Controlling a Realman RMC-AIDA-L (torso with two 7-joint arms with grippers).
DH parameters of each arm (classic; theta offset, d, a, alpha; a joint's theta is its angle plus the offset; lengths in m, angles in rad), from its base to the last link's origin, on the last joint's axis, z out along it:
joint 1: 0 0.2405 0 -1.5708
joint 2: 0 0 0 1.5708
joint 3: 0 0.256 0 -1.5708
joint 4: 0 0 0 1.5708
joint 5: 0 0.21 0 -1.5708
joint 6: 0 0 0 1.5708
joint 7: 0 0.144 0 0
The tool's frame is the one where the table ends.
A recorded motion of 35 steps. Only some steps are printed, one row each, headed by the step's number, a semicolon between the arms.
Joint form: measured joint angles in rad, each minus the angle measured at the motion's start. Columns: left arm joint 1, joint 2, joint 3, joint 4, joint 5, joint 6, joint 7; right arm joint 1, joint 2, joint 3, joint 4, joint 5, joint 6, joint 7.
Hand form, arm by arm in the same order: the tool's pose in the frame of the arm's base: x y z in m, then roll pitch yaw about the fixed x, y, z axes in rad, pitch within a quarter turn. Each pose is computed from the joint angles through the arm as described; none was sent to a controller.
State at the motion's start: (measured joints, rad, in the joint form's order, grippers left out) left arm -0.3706 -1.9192 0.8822 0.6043 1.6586 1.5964 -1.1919; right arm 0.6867 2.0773 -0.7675 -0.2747 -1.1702 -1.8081 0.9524
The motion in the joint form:
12: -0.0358 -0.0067 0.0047 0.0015 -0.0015 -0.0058 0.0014; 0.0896 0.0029 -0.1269 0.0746 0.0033 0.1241 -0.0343
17: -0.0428 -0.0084 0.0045 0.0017 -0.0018 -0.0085 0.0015; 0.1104 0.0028 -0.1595 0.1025 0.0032 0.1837 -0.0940
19: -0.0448 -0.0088 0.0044 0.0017 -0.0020 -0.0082 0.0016; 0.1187 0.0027 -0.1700 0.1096 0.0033 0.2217 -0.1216
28: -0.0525 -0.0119 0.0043 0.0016 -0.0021 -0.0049 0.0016; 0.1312 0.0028 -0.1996 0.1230 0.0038 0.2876 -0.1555
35: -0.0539 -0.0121 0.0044 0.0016 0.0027 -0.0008 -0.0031; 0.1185 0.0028 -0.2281 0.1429 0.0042 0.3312 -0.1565
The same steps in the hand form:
12: -0.2906 0.3147 0.0494 -2.8174 -0.5970 0.2010; 0.1466 0.3617 -0.0099 -2.6227 1.1768 0.1998
17: -0.2883 0.3169 0.0489 -2.8157 -0.5977 0.1945; 0.1459 0.3663 -0.0218 -2.6064 1.1068 0.2036
19: -0.2876 0.3174 0.0487 -2.8159 -0.5983 0.1924; 0.1463 0.3701 -0.0264 -2.5841 1.0677 0.2114
28: -0.2843 0.3190 0.0475 -2.8208 -0.6022 0.1855; 0.1483 0.3750 -0.0359 -2.5861 1.0002 0.1882
35: -0.2839 0.3186 0.0470 -2.8304 -0.6010 0.1909; 0.1595 0.3727 -0.0447 -2.6351 0.9619 0.1001

